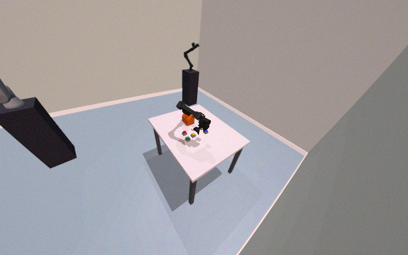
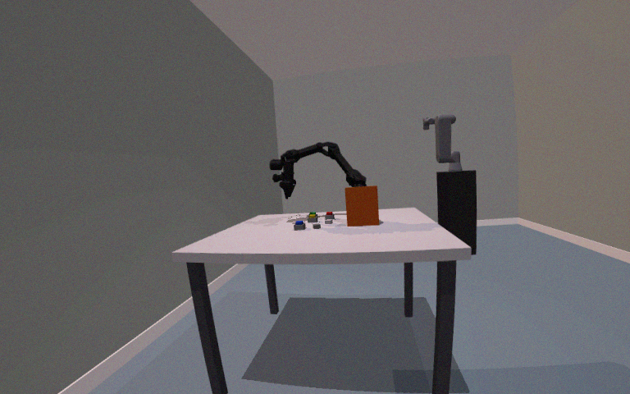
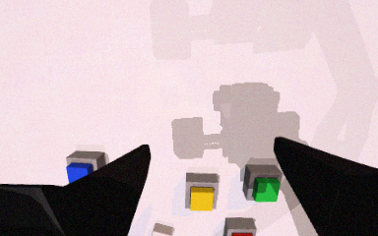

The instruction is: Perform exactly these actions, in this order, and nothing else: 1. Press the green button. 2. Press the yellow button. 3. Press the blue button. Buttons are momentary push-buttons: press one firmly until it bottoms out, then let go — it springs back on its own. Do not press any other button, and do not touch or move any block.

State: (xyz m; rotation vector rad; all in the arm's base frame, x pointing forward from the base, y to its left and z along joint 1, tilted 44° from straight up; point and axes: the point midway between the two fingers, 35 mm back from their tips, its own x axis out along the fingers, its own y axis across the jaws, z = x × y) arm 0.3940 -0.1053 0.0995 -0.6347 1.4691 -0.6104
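Now: gripper tip 120 mm past the green button, 90 mm to the left of it and 110 mm above it. Round my gripper tip: blue button: 80 mm behind, 180 mm to the left, 110 mm below; then yellow button: 130 mm behind, 10 mm to the left, 110 mm below; then red button: 230 mm behind, 60 mm to the right, 110 mm below.
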